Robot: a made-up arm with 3 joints. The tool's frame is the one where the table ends. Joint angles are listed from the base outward.
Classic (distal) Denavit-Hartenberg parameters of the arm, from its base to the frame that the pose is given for. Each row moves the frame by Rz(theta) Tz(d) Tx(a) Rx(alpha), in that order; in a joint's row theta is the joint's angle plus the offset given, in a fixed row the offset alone. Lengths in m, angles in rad.
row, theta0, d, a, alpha
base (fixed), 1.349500, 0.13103, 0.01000, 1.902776
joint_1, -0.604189, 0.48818, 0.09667, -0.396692
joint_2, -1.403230, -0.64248, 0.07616, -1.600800
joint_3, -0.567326, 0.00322, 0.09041, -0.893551
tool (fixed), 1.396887, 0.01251, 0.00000, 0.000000
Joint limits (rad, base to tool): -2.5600..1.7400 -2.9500..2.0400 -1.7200..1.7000
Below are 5 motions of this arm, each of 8 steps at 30 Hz.
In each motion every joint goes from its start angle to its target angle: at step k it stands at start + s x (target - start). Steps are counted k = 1, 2, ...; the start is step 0. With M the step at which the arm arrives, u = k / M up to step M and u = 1 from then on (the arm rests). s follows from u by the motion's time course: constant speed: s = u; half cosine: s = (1 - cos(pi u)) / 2; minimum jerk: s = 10 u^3 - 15 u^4 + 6 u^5.
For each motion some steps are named. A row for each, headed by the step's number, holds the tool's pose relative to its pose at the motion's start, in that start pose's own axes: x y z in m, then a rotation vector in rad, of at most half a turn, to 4 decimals.
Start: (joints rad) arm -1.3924 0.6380 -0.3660
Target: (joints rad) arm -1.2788 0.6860 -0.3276
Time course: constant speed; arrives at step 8
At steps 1, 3, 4, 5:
1: -0.0038 -0.0024 0.0040 -0.0023 -0.0181 -0.0063
3: -0.0115 -0.0070 0.0118 -0.0070 -0.0543 -0.0192
4: -0.0155 -0.0093 0.0156 -0.0095 -0.0723 -0.0257
5: -0.0196 -0.0116 0.0194 -0.0120 -0.0903 -0.0324

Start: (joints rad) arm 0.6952 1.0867 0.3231
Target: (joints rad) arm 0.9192 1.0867 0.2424
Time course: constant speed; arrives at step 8
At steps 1, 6, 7, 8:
1: -0.0073 -0.0073 0.0034 0.0031 -0.0092 -0.0319
6: -0.0471 -0.0405 0.0198 0.0202 -0.0583 -0.1900
7: -0.0556 -0.0464 0.0228 0.0239 -0.0689 -0.2214
8: -0.0643 -0.0521 0.0259 0.0277 -0.0796 -0.2526

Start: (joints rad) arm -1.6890 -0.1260 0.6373
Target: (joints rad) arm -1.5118 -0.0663 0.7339
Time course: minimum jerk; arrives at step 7
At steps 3, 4, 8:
3: -0.0247 0.0035 0.0185 -0.0730 -0.0310 -0.0455
4: -0.0427 0.0074 0.0312 -0.1257 -0.0514 -0.0787
8: -0.0679 0.0146 0.0480 -0.1993 -0.0772 -0.1258

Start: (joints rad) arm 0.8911 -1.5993 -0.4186
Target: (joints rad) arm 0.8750 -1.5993 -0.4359
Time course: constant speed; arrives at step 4
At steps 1, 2, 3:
1: 0.0006 -0.0005 0.0001 0.0050 0.0042 -0.0021
2: 0.0011 -0.0011 0.0003 0.0100 0.0084 -0.0043
3: 0.0017 -0.0016 0.0004 0.0150 0.0126 -0.0064

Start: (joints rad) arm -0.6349 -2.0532 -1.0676
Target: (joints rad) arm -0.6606 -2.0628 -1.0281
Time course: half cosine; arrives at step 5
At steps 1, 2, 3, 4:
1: 0.0004 0.0002 0.0007 -0.0028 0.0028 0.0019
2: 0.0015 0.0005 0.0025 -0.0100 0.0101 0.0070
3: 0.0028 0.0010 0.0048 -0.0189 0.0191 0.0134
4: 0.0039 0.0015 0.0066 -0.0260 0.0264 0.0187

